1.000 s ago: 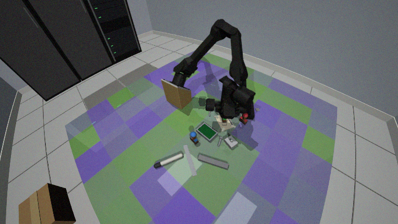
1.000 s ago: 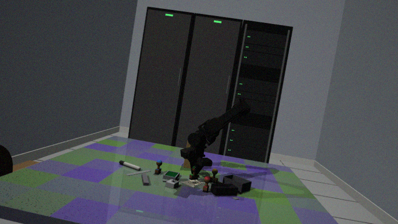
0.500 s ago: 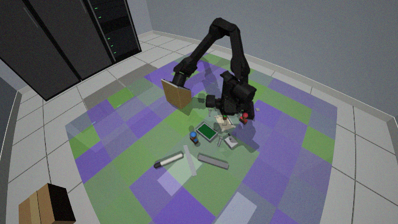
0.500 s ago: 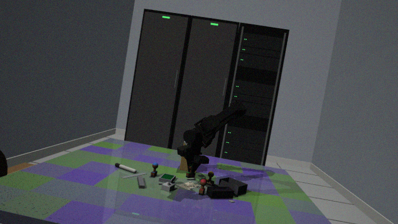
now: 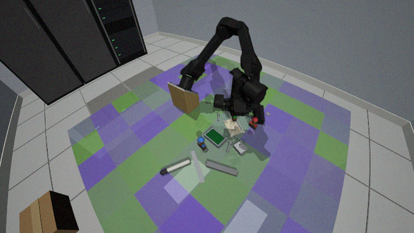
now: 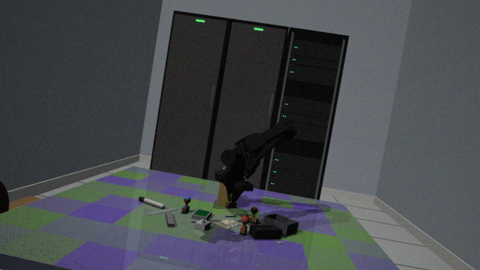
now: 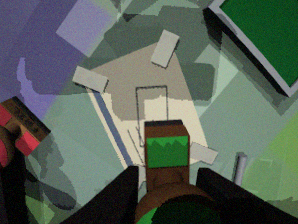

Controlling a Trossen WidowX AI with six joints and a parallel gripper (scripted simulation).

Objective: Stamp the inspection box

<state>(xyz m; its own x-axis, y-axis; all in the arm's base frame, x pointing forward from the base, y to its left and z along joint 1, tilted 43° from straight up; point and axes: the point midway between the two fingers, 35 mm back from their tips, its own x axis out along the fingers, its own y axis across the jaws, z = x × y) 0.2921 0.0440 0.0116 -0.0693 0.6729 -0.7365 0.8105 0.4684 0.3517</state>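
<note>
The grey bar is 90 mm ahead of my gripper tip, 210 mm to the right of it and 80 mm below it. From my gripper tip the other things lie so: red-knobbed stamp: 80 mm ahead, 70 mm to the left, 60 mm below; green-knobbed stamp: right at my gripper tip; pale card: 90 mm below.
</note>
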